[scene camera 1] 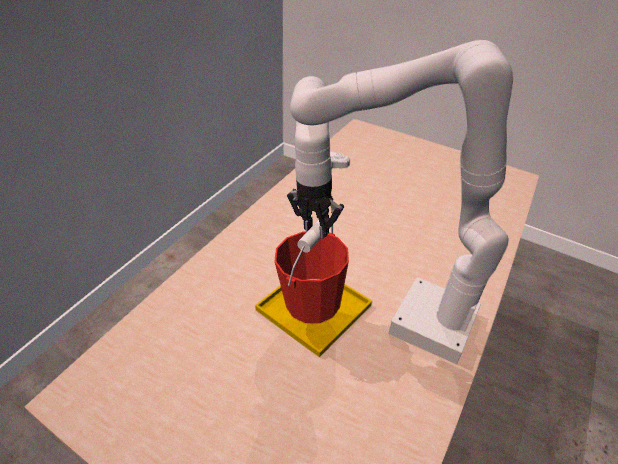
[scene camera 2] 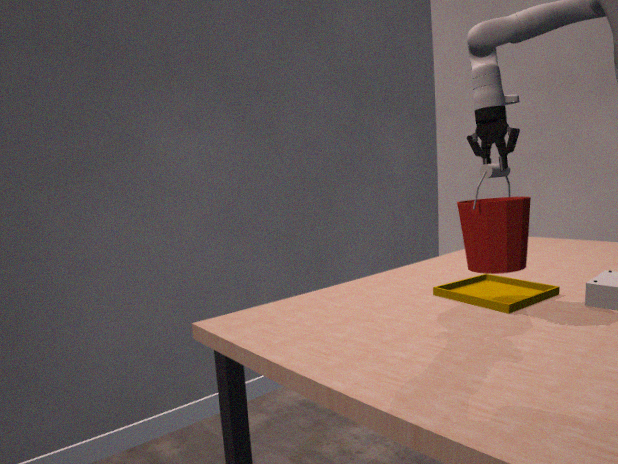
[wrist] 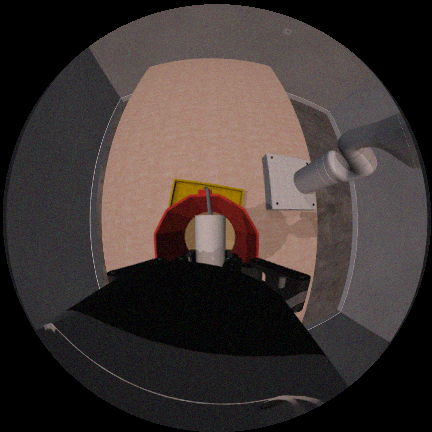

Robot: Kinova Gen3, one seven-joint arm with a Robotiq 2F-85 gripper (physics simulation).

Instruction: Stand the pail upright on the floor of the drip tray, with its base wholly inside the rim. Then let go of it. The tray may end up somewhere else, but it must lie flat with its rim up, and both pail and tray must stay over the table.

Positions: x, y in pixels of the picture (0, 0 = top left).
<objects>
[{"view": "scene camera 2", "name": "my gripper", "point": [496, 172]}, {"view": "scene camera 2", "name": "yellow drip tray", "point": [503, 294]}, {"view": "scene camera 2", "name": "red pail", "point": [495, 234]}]
</objects>
